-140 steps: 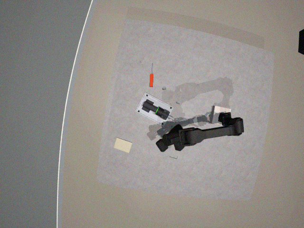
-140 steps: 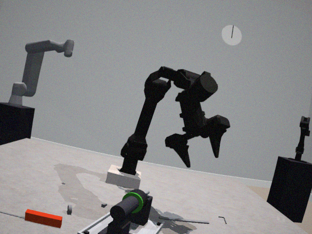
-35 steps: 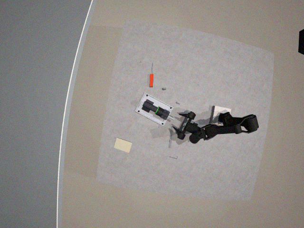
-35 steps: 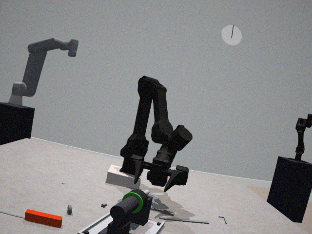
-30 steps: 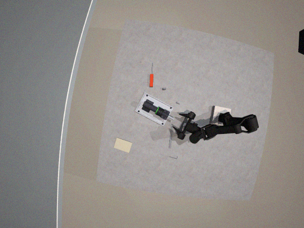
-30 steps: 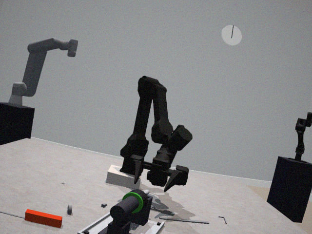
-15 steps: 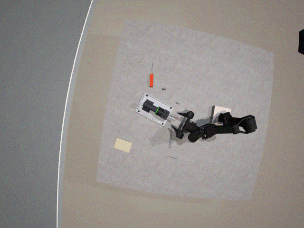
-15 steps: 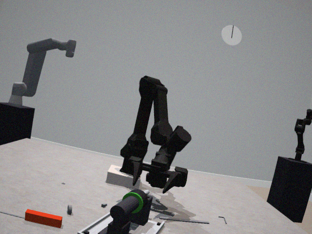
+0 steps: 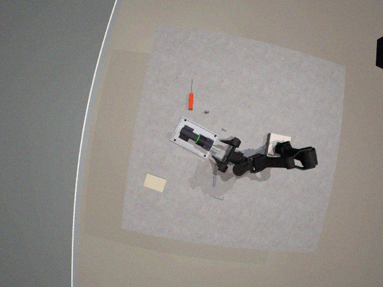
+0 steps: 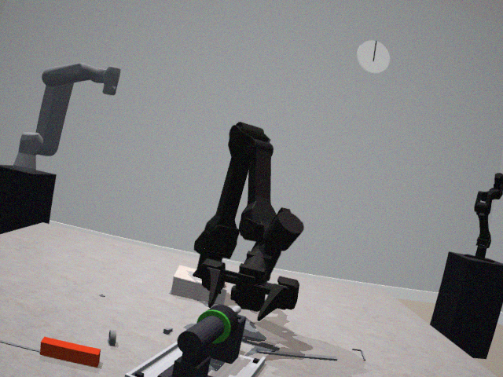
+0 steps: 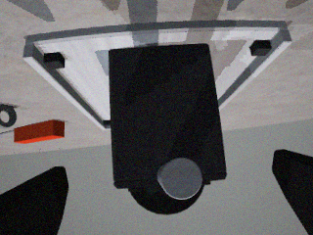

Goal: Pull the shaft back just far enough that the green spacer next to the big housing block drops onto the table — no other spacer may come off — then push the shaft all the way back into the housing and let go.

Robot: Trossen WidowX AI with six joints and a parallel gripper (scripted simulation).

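Right now the green spacer is 11 cm ahead of my gripper tip and 3 cm to the right of it. Also, from my gripper tip: cream card 28 cm ahead, 27 cm to the left, 7 cm below.
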